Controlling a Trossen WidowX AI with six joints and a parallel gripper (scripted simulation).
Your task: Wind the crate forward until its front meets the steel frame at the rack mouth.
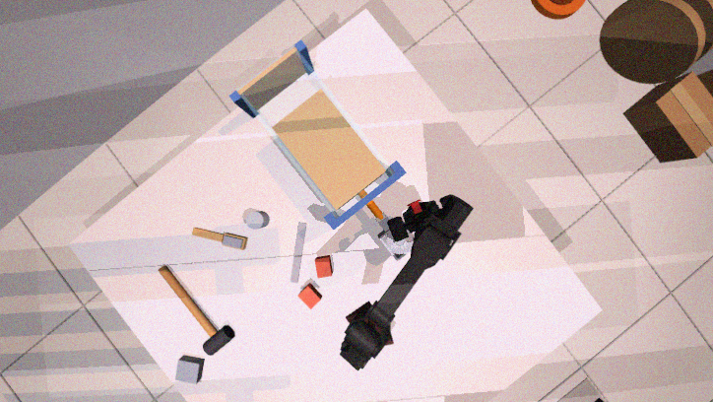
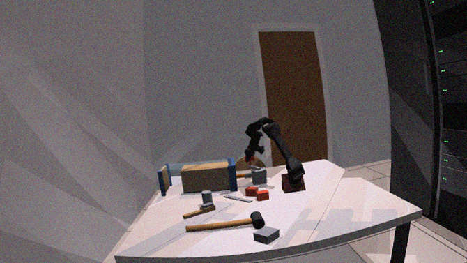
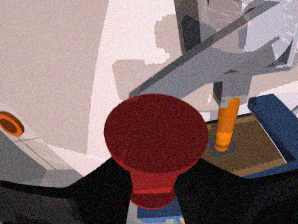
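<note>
Now: the red knob 2 cm behind my gripper tip and 1 cm to the left of it. The rest, counted from my gripper tip: grey winch 10 cm below, 9 cm to the left, 7 cm behind; then blue steel frame 10 cm ahead, 9 cm to the left, 2 cm below; then grey crank bar 4 cm to the left, 3 cm below, 3 cm behind.
</note>
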